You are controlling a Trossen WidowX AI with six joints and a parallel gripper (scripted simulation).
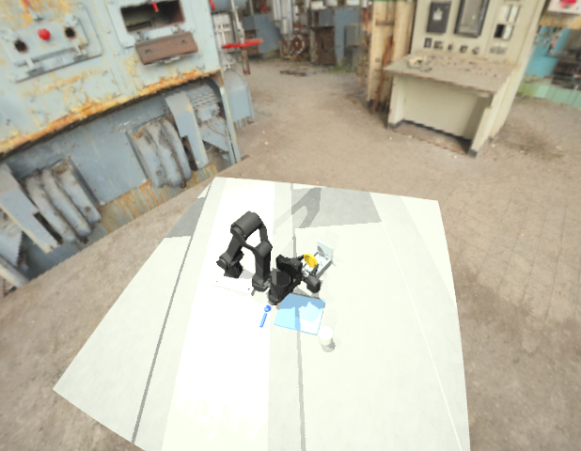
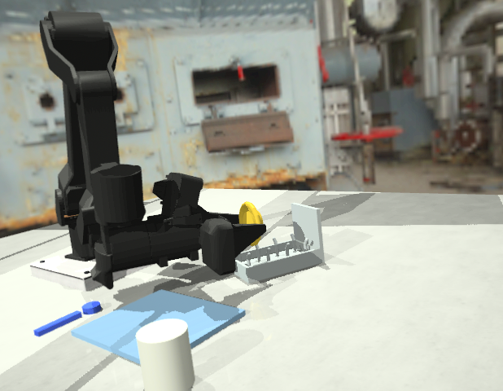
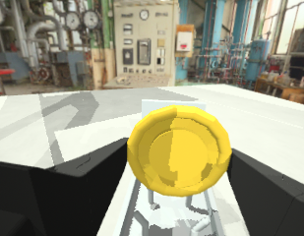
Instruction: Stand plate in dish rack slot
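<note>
Now: gripper tip 50 mm above the grey dish rack, 20 mm to the right of it and 10 mm short of it. Also, from my gripper tip: blue spoon (220 mm to the right, 120 mm behind, 70 mm below); then yellow plate (right at my gripper tip); then cylinder cup (260 mm to the right, 90 mm ahead, 50 mm below).
</note>
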